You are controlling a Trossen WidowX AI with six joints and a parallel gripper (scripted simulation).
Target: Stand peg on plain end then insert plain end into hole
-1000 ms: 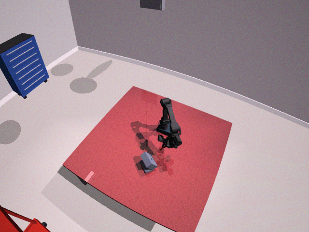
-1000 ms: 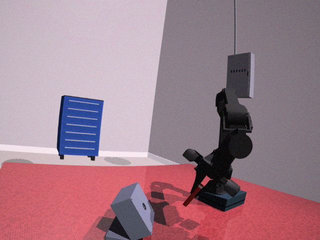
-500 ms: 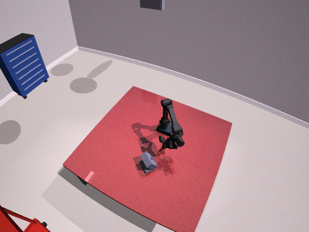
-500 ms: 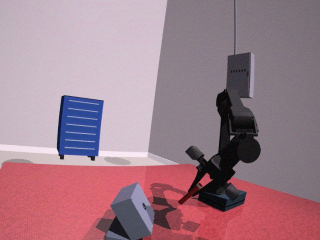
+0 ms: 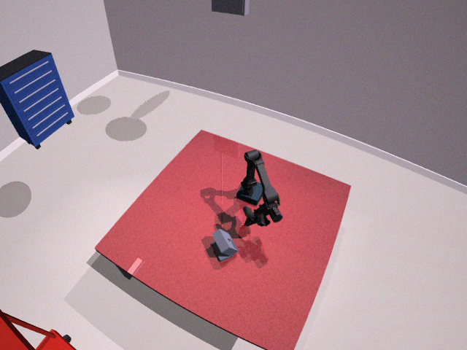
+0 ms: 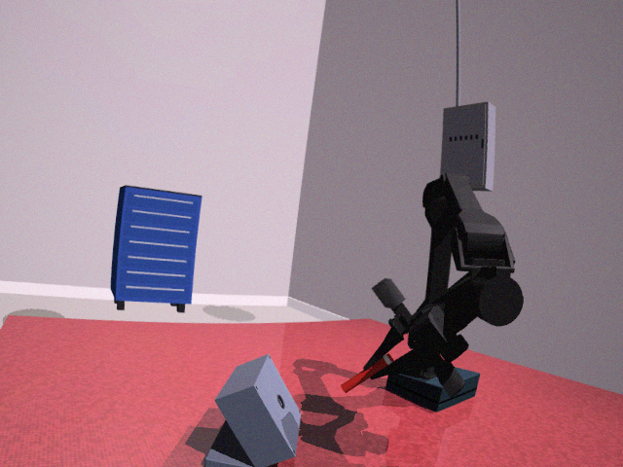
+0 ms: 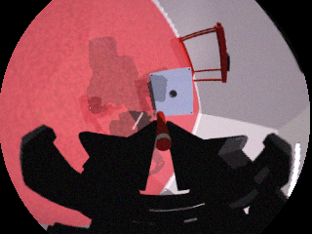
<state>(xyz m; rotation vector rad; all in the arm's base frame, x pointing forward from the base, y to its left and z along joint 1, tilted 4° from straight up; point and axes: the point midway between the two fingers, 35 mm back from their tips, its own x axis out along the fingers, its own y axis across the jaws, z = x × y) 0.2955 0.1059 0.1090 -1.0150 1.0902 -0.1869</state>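
Right now my gripper tip is 110 mm short of the sloped panel, 80 mm to the left of it and 60 mm above it. Also, from my gripper tip: red peg: 10 mm to the left, 10 mm behind, 10 mm above.
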